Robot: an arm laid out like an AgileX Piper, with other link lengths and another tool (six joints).
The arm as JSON. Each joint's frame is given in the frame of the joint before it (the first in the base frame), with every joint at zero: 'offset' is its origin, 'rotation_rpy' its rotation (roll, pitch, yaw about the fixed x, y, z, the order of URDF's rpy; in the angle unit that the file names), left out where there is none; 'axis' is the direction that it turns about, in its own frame. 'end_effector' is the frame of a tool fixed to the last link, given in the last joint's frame.
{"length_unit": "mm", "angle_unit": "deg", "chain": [
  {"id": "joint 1", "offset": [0.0, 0.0, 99.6], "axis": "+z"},
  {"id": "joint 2", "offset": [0.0, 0.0, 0.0], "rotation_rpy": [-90.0, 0.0, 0.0], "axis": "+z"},
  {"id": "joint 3", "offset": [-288.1, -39.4, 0.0], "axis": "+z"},
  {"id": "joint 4", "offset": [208.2, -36.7, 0.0], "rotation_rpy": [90.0, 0.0, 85.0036], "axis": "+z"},
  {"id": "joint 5", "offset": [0.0, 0.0, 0.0], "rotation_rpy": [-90.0, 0.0, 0.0], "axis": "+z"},
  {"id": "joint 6", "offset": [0.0, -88.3, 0.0], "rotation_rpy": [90.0, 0.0, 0.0], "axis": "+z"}
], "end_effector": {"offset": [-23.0, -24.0, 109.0], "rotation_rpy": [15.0, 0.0, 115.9]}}
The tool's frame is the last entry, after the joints.
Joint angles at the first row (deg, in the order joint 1, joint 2, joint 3, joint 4, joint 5, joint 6):
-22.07 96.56 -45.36 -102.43 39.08 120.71
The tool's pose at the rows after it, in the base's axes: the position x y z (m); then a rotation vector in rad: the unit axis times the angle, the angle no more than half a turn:
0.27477 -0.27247 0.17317 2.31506 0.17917 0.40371
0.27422 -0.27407 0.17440 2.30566 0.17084 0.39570
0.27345 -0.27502 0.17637 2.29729 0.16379 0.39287
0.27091 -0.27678 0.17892 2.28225 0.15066 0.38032
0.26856 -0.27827 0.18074 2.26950 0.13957 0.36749
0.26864 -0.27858 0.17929 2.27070 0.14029 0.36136
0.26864 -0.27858 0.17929 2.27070 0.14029 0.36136
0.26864 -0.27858 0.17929 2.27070 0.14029 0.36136
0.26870 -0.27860 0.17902 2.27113 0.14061 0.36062
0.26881 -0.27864 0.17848 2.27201 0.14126 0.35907
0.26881 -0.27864 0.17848 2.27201 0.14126 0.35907
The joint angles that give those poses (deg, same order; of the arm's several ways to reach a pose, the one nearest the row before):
-22.07 98.73 -47.01 -102.42 41.29 120.71
-22.07 99.02 -47.27 -102.43 42.08 120.71
-22.06 99.02 -47.41 -102.42 42.64 120.70
-22.07 99.10 -47.45 -102.42 43.88 120.70
-22.07 99.24 -47.45 -102.43 45.00 120.71
-22.07 99.52 -47.45 -102.43 45.13 120.71
-22.07 99.52 -47.45 -102.43 45.13 120.71
-22.07 99.52 -47.45 -102.43 45.13 120.71
-22.07 99.56 -47.45 -102.43 45.13 120.71
-22.07 99.65 -47.45 -102.42 45.13 120.70
-22.07 99.65 -47.45 -102.42 45.13 120.70

